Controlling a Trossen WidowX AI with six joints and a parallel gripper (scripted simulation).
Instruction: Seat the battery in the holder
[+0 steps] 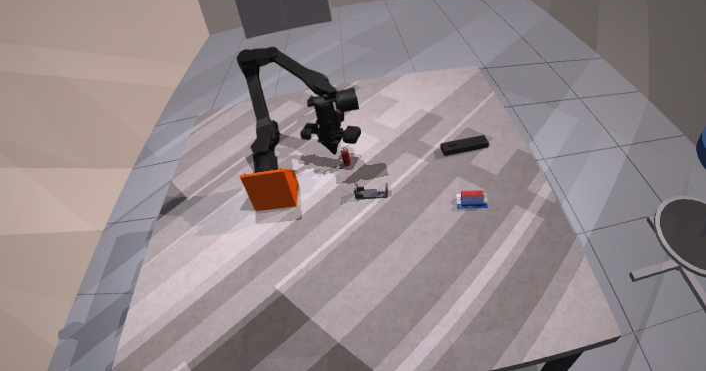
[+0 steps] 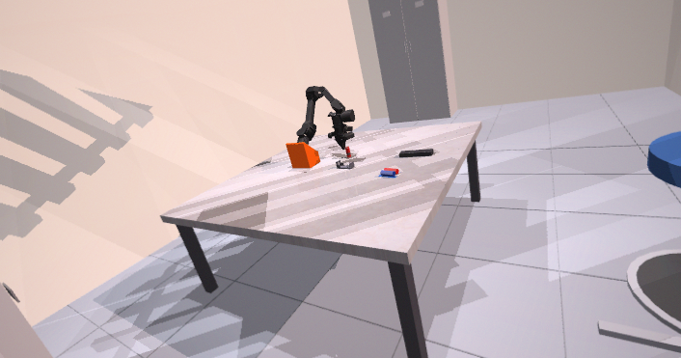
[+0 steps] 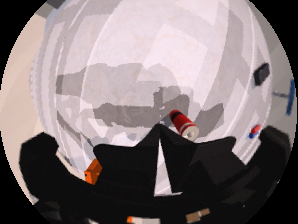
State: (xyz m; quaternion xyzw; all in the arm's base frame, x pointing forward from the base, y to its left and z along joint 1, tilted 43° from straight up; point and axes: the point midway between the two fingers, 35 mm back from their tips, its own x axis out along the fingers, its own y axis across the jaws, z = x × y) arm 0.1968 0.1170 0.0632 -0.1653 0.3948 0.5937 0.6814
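My gripper tip is now 30 mm short of the battery, 10 mm to the left of it and 10 mm above it. From my gripper tip the other things lie so: black remote-like bar 430 mm ahead, 30 mm below.
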